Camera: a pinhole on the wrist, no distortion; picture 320 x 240 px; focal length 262.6 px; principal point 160.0 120.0 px. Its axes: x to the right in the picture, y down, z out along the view. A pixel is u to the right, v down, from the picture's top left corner.
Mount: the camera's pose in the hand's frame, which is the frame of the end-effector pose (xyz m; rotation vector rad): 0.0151 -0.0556 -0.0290 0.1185 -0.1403 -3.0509
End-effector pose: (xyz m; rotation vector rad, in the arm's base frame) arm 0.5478 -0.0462 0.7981 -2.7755 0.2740 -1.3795
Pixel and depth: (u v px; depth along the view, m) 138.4 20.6 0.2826
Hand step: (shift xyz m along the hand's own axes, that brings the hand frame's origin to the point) 0.0066 0.0775 0.2431
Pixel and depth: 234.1 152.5 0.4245
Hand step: -0.1341 -0.0809 0.3886
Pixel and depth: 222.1 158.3 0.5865
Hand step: -0.1633 -0.1010 0.5512
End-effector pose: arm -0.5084 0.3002 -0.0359 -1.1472 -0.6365 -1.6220
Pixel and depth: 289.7 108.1 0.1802
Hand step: -0.0886 -0.0395 0.1426
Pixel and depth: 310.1 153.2 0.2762
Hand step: -0.1613 -0.0799 0.2369
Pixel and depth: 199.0 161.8 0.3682
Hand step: -0.0643 -0.0861 0.3381
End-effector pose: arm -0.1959 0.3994 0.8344 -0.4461 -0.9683 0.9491
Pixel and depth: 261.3 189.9 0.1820
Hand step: -0.0655 -0.0938 0.1511
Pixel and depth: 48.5 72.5 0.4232
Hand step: 0.1530 0.0736 0.3971
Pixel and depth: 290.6 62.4 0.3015
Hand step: -0.1637 0.0233 0.2531
